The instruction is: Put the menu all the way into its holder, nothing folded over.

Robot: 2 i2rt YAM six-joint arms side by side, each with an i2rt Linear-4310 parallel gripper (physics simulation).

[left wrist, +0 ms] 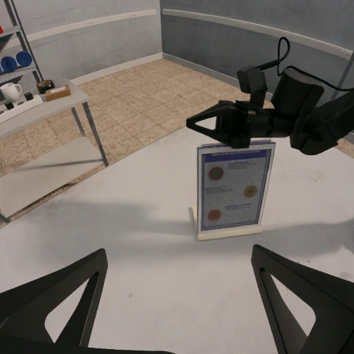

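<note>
The menu point(232, 190), a sheet with a purple header band and round food pictures, stands upright in its clear holder with a cream base point(230, 234), right of centre. It looks flat behind the front panel. A thin purple-and-white strip shows just above the front panel's top edge; part of that edge is hidden by the right gripper, and how deep the sheet sits cannot be told. My right gripper point(185, 122) is shut and empty, lying sideways over the holder's top, its tips pointing left. My left gripper point(178, 255) is wide open and empty, on the near side of the holder.
The holder stands on a large white table point(150, 300). Beyond it at the left is a side table point(77, 97) with a white mug point(11, 92), a brown box point(58, 93) and a dark round pot point(45, 86). Blue discs point(23, 59) sit on a shelf behind. The right arm extends to the right edge.
</note>
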